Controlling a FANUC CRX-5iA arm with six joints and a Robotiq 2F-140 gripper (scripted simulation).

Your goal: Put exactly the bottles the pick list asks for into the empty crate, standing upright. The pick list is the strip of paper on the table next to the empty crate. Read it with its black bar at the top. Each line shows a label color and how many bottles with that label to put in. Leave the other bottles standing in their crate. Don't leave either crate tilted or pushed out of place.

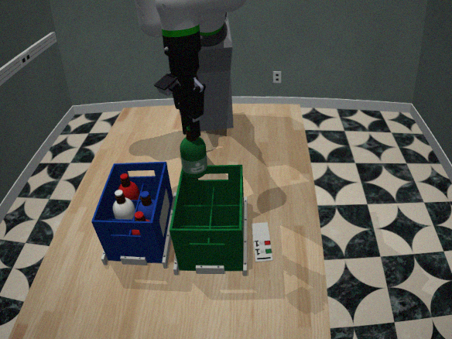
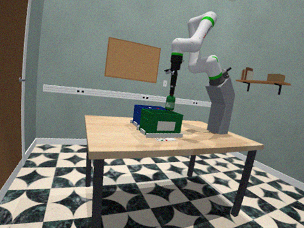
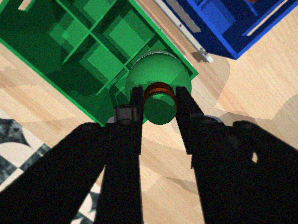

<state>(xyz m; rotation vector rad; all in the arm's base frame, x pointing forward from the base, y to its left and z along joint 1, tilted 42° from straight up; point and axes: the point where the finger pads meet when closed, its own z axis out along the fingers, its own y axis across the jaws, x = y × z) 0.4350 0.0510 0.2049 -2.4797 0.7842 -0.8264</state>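
The green bottle is 8 cm below my hand. Round my hand: blue bottle: 10 cm ahead, 13 cm to the right, 26 cm below; green crate: 7 cm ahead, 6 cm to the left, 27 cm below; blue crate: 11 cm ahead, 17 cm to the right, 27 cm below.
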